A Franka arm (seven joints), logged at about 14 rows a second.
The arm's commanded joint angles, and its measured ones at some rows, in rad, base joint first. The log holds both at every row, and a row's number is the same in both.
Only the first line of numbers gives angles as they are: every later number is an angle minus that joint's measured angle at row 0.
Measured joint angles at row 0:
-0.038, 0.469, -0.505, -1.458, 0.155, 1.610, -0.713
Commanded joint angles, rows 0 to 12:
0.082, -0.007, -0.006, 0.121, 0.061, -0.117, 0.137
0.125, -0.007, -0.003, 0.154, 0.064, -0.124, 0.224
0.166, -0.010, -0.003, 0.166, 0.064, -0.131, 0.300
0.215, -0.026, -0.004, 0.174, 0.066, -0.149, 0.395
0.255, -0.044, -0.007, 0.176, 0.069, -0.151, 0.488
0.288, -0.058, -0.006, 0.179, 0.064, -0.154, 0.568
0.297, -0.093, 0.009, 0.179, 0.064, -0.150, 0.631
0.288, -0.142, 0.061, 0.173, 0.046, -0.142, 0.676
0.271, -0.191, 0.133, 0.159, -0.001, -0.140, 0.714
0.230, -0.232, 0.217, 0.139, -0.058, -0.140, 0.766
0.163, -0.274, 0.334, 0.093, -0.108, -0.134, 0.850
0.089, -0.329, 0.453, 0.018, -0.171, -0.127, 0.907
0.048, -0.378, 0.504, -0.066, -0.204, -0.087, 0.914
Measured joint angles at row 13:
0.150, -0.255, 0.362, 0.123, -0.135, -0.147, 0.846
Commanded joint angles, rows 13 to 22:
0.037, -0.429, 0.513, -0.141, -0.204, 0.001, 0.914
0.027, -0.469, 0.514, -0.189, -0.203, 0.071, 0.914
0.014, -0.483, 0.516, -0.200, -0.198, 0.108, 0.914
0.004, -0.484, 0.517, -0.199, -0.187, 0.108, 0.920
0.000, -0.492, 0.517, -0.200, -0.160, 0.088, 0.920
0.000, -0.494, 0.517, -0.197, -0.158, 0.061, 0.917
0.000, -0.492, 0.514, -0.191, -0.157, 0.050, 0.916
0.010, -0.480, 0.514, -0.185, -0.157, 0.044, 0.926
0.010, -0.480, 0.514, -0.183, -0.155, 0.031, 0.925
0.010, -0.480, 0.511, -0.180, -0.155, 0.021, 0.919
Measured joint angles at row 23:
0.017, -0.466, 0.503, -0.169, -0.174, 0.040, 0.898
